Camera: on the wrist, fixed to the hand. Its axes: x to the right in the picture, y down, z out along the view.
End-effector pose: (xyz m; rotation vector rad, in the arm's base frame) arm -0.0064 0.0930 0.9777 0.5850 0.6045 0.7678
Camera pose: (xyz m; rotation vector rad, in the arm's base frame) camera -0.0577 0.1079 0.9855 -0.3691 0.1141 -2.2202
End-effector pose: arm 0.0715 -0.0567 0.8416 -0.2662 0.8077 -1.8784
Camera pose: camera 0.0901 -0.0345 0.7961 1.1958 0.6065 1.0920
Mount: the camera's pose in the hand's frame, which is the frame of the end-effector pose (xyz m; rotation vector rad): -0.0200 0.0372 -0.0336 0.0864 -0.8646 -2.9971
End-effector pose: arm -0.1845 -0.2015 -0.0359 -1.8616 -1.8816 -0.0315
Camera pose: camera -0.1395 -0.2293 -0.0252 -1.8596 2.0629 0.0768
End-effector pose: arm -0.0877 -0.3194 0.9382 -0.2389 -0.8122 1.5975
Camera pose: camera -0.0931 -0.3254 0.8848 1.2804 -0.5978 -1.2821
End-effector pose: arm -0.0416 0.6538 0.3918 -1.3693 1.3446 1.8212
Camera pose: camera -0.0503 0.6121 0.4250 -0.6165 -1.1312 -0.2221
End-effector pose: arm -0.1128 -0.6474 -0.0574 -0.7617 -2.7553 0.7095
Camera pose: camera -0.0695 -0.6166 -0.0480 -2.9806 0.8611 -0.0172
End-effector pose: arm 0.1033 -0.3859 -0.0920 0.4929 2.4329 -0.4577
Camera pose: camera 0.1182 -0.3438 -0.0618 -2.7393 0.2961 -1.1041
